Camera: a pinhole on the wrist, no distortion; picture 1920 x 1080 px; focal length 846.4 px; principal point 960.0 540.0 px. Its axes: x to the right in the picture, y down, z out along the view. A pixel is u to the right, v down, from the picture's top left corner.
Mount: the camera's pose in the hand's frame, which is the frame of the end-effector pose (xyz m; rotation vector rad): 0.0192 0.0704 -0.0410 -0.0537 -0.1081 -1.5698
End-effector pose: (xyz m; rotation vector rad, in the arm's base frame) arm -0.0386 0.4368 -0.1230 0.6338 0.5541 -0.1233
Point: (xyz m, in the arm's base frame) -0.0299 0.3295 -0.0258
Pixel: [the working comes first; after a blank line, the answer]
In the camera's frame: 0.1204 -0.0631 0.1640

1581.2 214.4
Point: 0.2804 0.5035 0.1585
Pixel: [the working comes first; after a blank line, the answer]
In the camera's frame: -0.1841 0.1187 0.3505

515.4 826.7
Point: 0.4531 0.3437 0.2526
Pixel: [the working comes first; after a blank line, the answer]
In the camera's frame: -0.1289 0.2148 0.5784

771.4 854.3
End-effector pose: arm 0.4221 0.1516 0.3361 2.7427 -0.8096 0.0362
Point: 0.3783 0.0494 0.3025
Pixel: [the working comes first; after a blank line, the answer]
In the camera's frame: -0.0157 -0.0019 0.1059

834.9 524.9
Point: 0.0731 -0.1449 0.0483
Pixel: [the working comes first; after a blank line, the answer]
In the camera's frame: -0.2352 -0.1711 0.4504

517.9 218.4
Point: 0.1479 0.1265 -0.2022
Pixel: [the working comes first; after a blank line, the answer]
In the camera's frame: 0.1031 -0.2719 0.5821

1110.0 144.6
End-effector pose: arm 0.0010 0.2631 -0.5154 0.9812 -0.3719 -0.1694
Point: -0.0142 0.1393 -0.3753
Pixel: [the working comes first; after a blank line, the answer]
In the camera's frame: 0.0427 0.0441 0.2084

1133.3 719.1
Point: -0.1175 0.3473 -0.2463
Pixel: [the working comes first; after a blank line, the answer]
In the camera's frame: -0.1865 -0.0868 0.1783

74.5 127.8
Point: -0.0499 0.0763 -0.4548
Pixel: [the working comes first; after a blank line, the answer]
In the camera's frame: 0.1446 0.0127 0.2220

1511.4 588.6
